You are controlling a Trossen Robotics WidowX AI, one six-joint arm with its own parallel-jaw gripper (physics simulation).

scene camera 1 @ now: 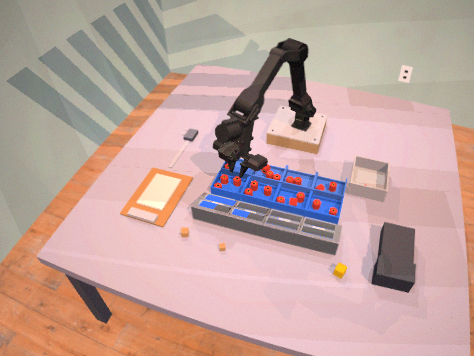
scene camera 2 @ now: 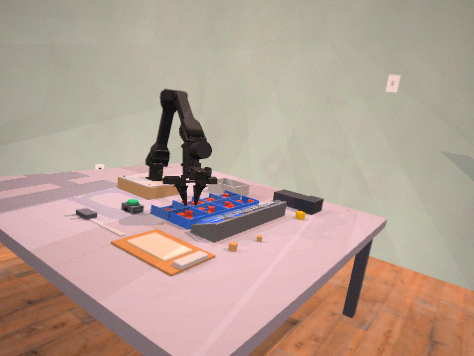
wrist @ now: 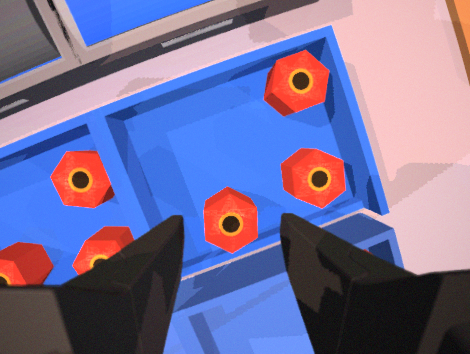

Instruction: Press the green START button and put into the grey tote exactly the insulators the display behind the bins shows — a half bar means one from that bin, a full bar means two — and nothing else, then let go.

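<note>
My gripper (scene camera 1: 237, 173) (scene camera 2: 191, 203) (wrist: 232, 225) is open over the front left bin. In the wrist view, a red insulator (wrist: 230, 235) (scene camera 1: 237, 181) stands between the fingertips, with gaps on both sides. Two more insulators (wrist: 300, 97) (wrist: 319, 192) stand in that bin. Other insulators stand in the blue bins (scene camera 1: 312, 215) (scene camera 2: 175, 221). The display (scene camera 1: 265, 231) (scene camera 2: 245, 224) (wrist: 140, 20) shows blue on its two left panels; its two right panels are grey. The grey tote (scene camera 1: 385, 184) (scene camera 2: 235, 187) stands right of the bins, with a faint red trace inside. The green button (scene camera 2: 132, 202) is hidden in scene camera 1.
The arm's base block (scene camera 1: 292, 141) (scene camera 2: 135, 188) is behind the bins. An orange board (scene camera 1: 131, 206) (scene camera 2: 135, 249) lies to the left. Small orange cubes (scene camera 1: 185, 232) (scene camera 1: 222, 247), a yellow cube (scene camera 1: 340, 270) and a black block (scene camera 1: 395, 255) are in front or right.
</note>
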